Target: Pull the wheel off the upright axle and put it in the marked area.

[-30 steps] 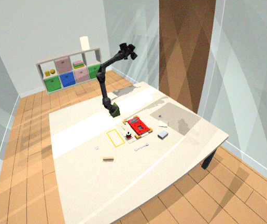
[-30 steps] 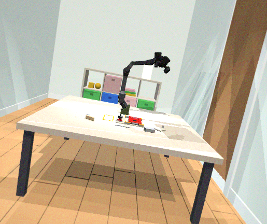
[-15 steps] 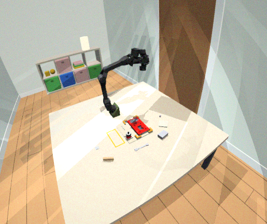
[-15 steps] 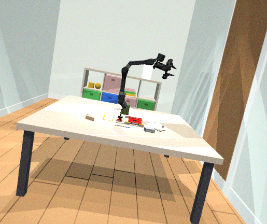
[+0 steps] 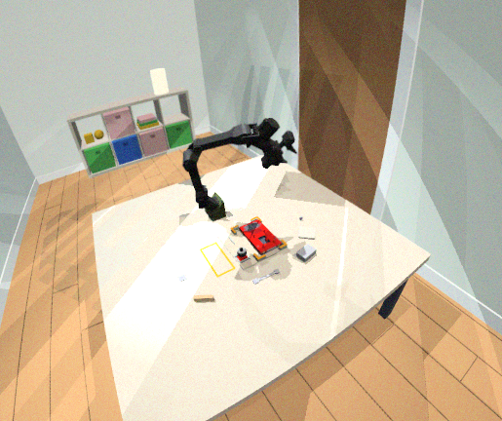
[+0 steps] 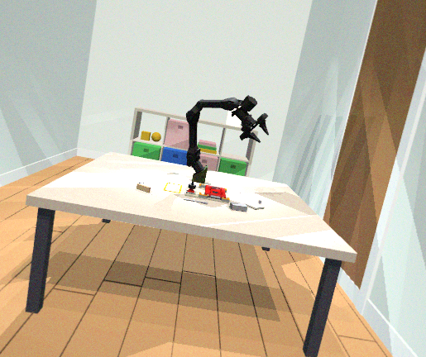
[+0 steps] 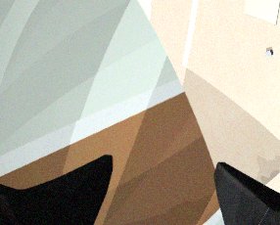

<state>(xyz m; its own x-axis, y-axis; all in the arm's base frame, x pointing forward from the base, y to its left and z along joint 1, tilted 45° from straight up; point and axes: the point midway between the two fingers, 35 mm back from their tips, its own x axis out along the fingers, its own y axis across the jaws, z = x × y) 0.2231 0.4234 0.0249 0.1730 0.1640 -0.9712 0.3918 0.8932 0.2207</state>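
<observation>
Now: gripper tip 110 mm short of the wheel, 320 mm to the left of it and 300 mm above it. The rest, counted from my gripper tip: axle (110 mm ahead, 330 mm to the right, 310 mm below); then white piece (130 mm ahead, 10 mm to the left, 340 mm below); then wooden block (240 mm ahead, 540 mm to the right, 330 mm below).
</observation>
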